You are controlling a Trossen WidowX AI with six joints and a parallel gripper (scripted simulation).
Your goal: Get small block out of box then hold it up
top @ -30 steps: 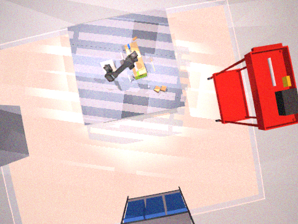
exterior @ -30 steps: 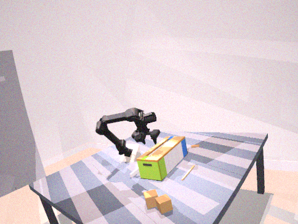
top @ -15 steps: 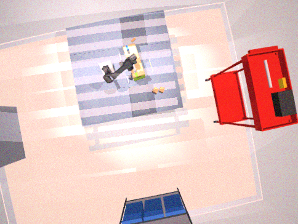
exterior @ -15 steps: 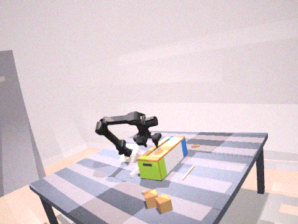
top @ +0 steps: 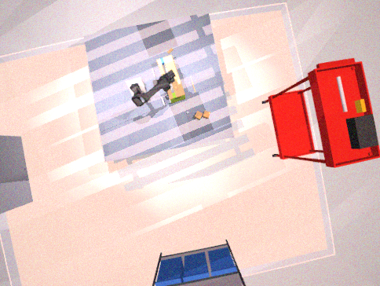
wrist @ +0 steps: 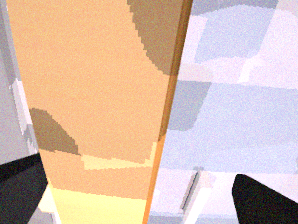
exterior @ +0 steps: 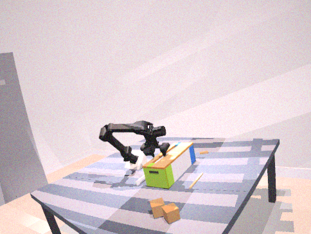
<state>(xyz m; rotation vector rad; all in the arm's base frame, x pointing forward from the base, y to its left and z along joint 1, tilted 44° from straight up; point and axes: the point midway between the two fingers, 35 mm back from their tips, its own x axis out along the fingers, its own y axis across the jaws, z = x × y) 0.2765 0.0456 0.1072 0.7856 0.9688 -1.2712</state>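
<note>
Right now the long box is 4 cm below my gripper tip, 3 cm ahead of it and 2 cm to the left of it. Also, from my gripper tip: thin tan stick 26 cm ahead, 10 cm below, 3 cm to the right.
</note>
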